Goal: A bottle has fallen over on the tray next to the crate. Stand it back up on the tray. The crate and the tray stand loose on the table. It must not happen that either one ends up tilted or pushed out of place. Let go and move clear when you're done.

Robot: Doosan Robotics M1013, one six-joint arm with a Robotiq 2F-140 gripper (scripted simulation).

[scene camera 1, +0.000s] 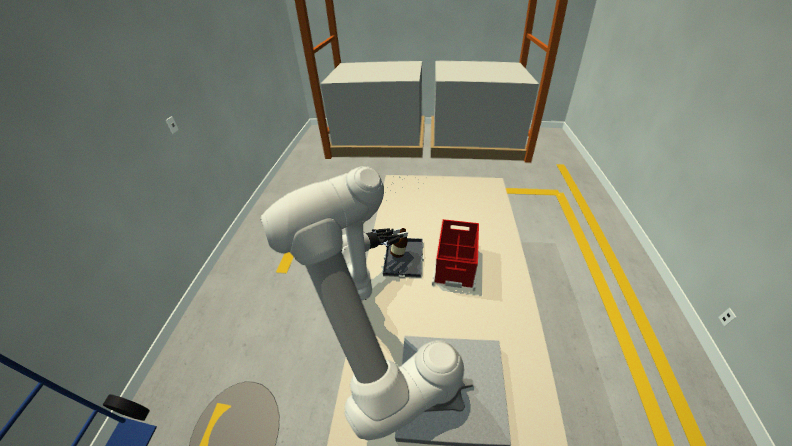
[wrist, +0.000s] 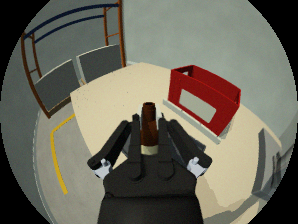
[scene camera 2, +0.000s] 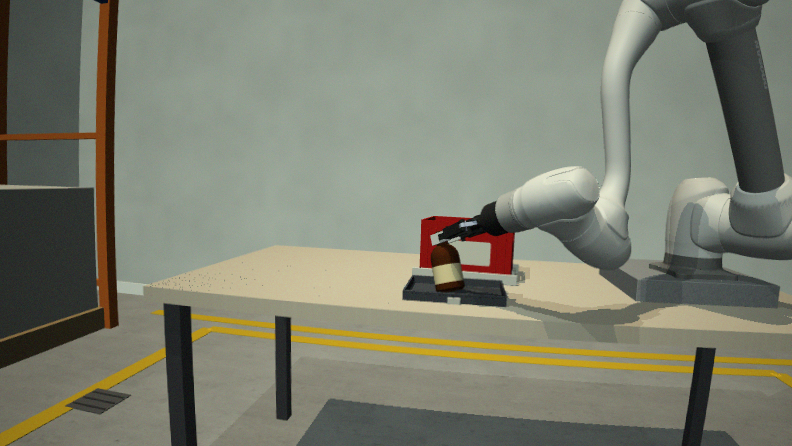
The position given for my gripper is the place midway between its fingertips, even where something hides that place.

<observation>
I see my gripper (scene camera 2: 437, 240), a bottle (scene camera 2: 446, 266), a red crate (scene camera 1: 466, 247) and a tray (scene camera 2: 419, 288).
The bottle also shows in the wrist view (wrist: 149, 134). The red crate shows as well in the wrist view (wrist: 213, 103). The tray shows as well in scene camera 1 (scene camera 1: 410, 265).
</observation>
